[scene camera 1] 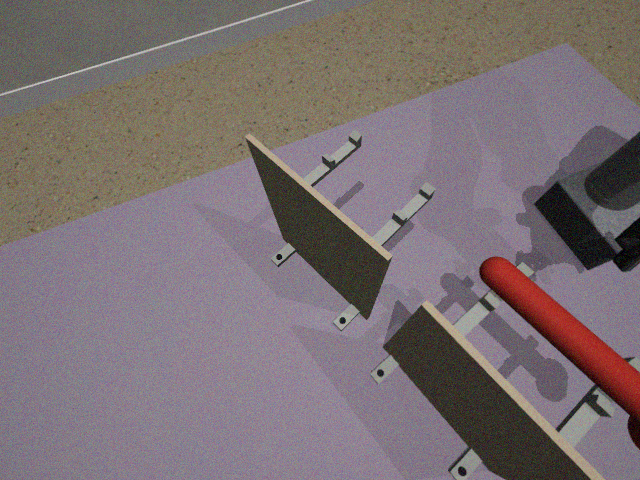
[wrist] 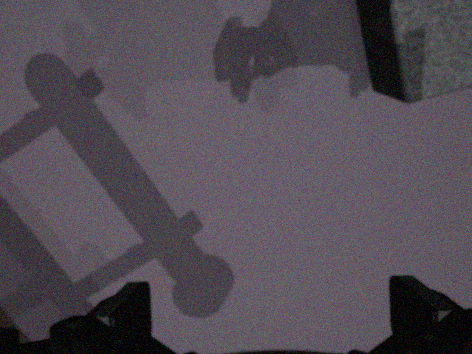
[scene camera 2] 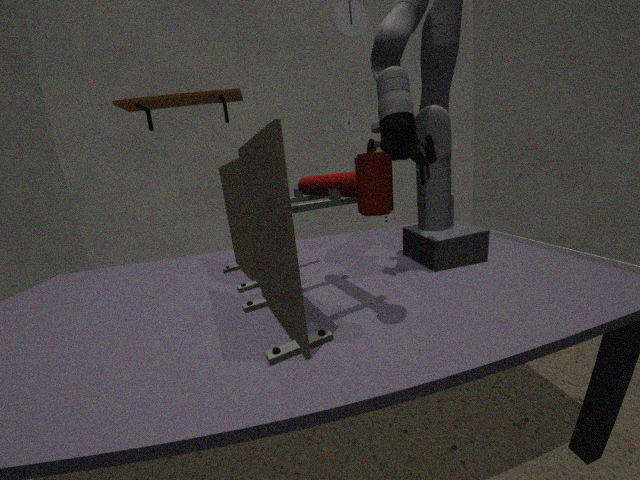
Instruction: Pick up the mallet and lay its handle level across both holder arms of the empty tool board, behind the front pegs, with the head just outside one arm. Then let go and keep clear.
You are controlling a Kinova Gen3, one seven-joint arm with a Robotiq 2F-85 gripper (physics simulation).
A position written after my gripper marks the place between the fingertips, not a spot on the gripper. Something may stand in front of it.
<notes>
My gripper [scene camera 2: 403,185] is open and holds nothing. Also in view: a red mallet [scene camera 1: 600,363]. Further things: a tool board [scene camera 1: 353,263] and a tool board [scene camera 1: 500,427].
My gripper shows as well in the wrist view [wrist: 268,305]. The wrist view misses the red mallet: it is out of frame.
</notes>
